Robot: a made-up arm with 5 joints.
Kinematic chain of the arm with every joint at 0, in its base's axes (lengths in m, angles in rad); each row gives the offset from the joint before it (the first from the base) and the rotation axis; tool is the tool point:
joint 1: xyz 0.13 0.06 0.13 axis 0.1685 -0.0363 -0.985
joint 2: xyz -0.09 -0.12 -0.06 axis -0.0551 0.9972 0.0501
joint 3: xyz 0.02 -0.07 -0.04 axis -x
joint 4: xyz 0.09 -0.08 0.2 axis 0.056 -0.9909 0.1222
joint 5: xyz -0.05 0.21 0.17 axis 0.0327 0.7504 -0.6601
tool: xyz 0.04 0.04 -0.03
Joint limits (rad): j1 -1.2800..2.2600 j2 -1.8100..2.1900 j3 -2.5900..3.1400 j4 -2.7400..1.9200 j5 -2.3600..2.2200
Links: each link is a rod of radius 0.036 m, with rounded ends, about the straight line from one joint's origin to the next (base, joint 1, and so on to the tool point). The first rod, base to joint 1, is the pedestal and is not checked.
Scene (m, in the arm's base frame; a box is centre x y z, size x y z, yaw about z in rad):
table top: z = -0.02
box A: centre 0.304 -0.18 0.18 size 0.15 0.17 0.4 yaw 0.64
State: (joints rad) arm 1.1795 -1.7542 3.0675 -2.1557 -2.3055
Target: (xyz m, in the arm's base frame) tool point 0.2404 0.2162 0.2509
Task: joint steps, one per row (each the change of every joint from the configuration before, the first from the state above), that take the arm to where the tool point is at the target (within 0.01 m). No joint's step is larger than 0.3 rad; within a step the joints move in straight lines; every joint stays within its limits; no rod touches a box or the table.
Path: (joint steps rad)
1: -0.0702 -0.0112 -0.2824 -0.0420 0.0733
2: -0.0701 -0.0111 -0.2824 -0.0419 0.0733
3: -0.0702 -0.0112 -0.2824 -0.0420 0.0734
4: -0.0702 -0.0111 -0.2823 -0.0419 0.0733
5: -0.0701 -0.0112 -0.2824 -0.0420 0.0733
6: -0.1015 0.0728 -0.0599 0.2699 -0.0702
7: -0.1015 0.0729 -0.0598 0.2698 -0.0702
8: -0.1014 0.0728 -0.0599 0.2698 -0.0701
9: -0.1015 0.0728 -0.0599 0.2698 -0.0702
10: -0.1014 0.0728 -0.0598 0.2698 -0.0702
11: -0.1015 0.0729 -0.0599 0.2698 -0.0702

